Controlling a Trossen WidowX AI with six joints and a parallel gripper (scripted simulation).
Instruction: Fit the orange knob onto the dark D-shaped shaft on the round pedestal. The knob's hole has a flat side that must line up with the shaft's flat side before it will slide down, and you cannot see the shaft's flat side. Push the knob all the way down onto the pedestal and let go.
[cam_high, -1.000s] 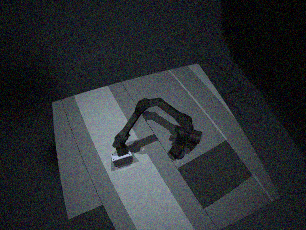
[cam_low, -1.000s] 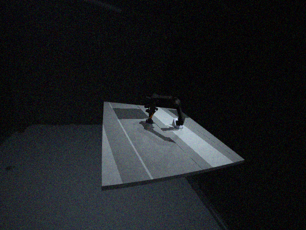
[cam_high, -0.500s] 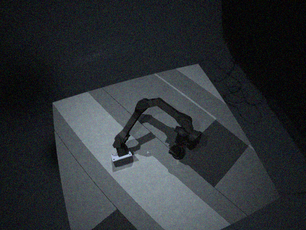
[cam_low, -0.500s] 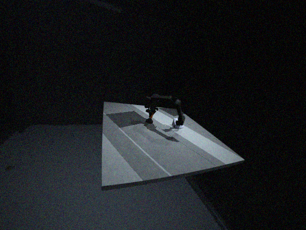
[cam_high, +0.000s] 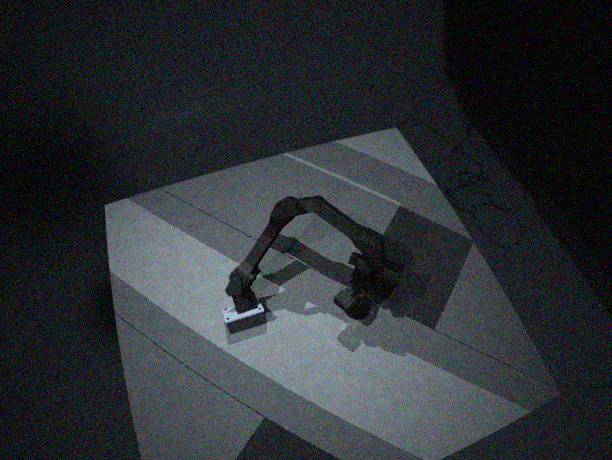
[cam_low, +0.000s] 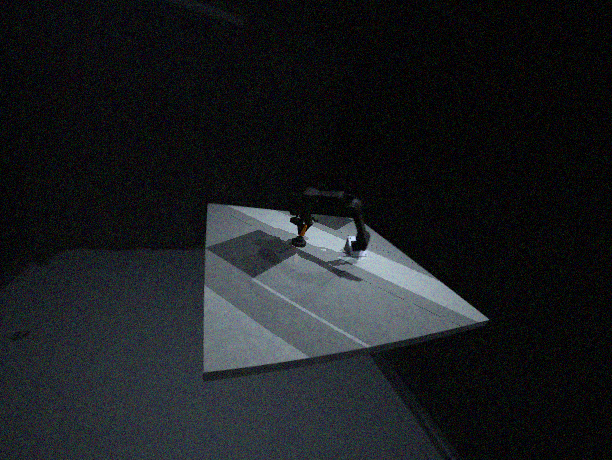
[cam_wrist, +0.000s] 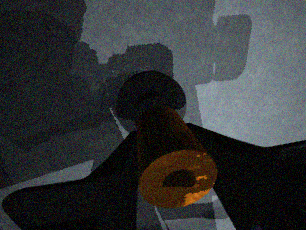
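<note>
Right now my gripper tip is 2 cm below the orange knob. From my gripper tip the other things lie so: dark round pedestal (4 cm below).
</note>
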